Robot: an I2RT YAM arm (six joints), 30 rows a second.
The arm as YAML. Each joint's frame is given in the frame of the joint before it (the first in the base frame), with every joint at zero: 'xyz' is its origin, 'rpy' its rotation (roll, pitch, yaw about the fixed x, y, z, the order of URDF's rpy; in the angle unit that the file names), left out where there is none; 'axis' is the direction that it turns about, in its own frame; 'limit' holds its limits. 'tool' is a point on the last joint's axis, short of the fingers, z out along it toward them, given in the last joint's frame.
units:
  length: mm
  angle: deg
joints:
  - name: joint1
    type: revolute
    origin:
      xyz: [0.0, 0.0, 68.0]
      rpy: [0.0, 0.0, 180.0]
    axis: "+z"
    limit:
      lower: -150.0
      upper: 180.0
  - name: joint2
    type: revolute
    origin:
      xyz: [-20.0, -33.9, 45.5]
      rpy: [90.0, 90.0, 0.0]
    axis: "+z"
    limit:
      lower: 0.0
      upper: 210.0
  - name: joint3
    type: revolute
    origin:
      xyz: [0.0, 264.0, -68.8]
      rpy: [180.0, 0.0, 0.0]
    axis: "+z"
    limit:
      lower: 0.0
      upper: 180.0
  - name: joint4
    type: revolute
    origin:
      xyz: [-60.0, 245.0, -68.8]
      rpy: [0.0, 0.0, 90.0]
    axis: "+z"
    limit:
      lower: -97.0
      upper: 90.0
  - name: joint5
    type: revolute
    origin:
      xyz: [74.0, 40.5, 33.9]
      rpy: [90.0, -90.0, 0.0]
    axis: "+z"
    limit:
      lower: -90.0
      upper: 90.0
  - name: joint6
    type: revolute
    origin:
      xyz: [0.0, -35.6, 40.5]
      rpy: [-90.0, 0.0, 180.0]
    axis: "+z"
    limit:
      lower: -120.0
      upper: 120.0
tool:
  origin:
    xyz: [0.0, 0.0, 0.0]
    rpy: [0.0, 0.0, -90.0]
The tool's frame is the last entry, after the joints.
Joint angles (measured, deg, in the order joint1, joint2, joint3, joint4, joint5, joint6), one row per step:
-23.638, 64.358, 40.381, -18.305, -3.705, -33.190
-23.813, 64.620, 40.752, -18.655, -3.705, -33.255
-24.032, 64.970, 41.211, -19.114, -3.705, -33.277
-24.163, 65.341, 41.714, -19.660, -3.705, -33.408
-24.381, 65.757, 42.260, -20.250, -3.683, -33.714
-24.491, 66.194, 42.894, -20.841, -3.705, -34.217
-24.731, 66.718, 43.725, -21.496, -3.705, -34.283
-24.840, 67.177, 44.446, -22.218, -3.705, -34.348
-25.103, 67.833, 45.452, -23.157, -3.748, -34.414
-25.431, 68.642, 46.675, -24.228, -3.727, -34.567
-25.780, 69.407, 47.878, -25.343, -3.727, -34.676
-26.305, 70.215, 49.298, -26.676, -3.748, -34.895
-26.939, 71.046, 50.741, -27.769, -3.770, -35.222
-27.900, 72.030, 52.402, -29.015, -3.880, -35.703
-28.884, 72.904, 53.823, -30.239, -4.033, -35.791
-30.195, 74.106, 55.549, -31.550, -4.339, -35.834
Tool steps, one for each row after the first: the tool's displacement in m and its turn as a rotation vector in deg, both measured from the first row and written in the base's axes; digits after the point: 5 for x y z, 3 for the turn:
0.00051, -0.00101, 0.00065, 0.051, 0.236, -0.131
0.00114, -0.00228, 0.00132, 0.178, 0.561, -0.335
0.00194, -0.00323, 0.00203, 0.255, 0.971, -0.377
0.00270, -0.00458, 0.00275, 0.219, 1.469, -0.402
0.00385, -0.00560, 0.00388, 0.049, 1.941, -0.151
0.00523, -0.00734, 0.00571, 0.152, 2.274, -0.344
0.00641, -0.00840, 0.00705, 0.301, 2.707, -0.405
0.00797, -0.01034, 0.00894, 0.536, 3.244, -0.586
0.00993, -0.01285, 0.01125, 0.706, 3.881, -0.818
0.01164, -0.01536, 0.01353, 0.933, 4.517, -1.084
0.01319, -0.01869, 0.01655, 1.131, 5.210, -1.432
0.01486, -0.02268, 0.01988, 1.166, 5.708, -1.814
0.01630, -0.02826, 0.02356, 1.221, 6.289, -2.347
0.01695, -0.03365, 0.02632, 1.624, 6.850, -3.149
0.01787, -0.04098, 0.02923, 2.237, 7.432, -4.203

